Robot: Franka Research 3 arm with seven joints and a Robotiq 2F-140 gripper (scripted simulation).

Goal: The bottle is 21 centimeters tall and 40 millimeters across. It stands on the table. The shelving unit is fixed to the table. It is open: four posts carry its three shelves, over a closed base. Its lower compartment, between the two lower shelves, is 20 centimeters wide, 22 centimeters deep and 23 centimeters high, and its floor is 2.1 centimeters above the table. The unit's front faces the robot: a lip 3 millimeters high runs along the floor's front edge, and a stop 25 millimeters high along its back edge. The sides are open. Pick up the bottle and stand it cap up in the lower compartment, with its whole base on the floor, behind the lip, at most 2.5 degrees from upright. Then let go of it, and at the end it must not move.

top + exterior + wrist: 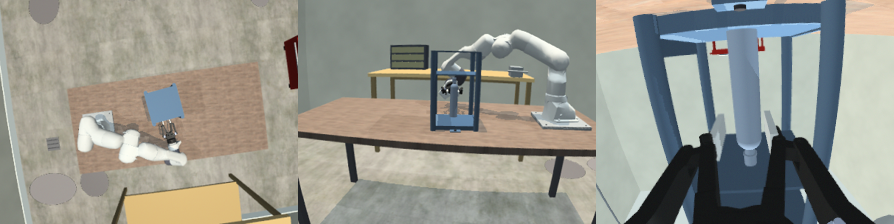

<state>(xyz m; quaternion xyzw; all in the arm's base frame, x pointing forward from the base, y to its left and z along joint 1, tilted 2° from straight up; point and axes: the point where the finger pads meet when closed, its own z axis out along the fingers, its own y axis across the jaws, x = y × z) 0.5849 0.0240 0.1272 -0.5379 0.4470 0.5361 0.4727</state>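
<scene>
The shelving unit lies 2 cm behind my hand, 12 cm to the left of it and 5 cm above it.
</scene>
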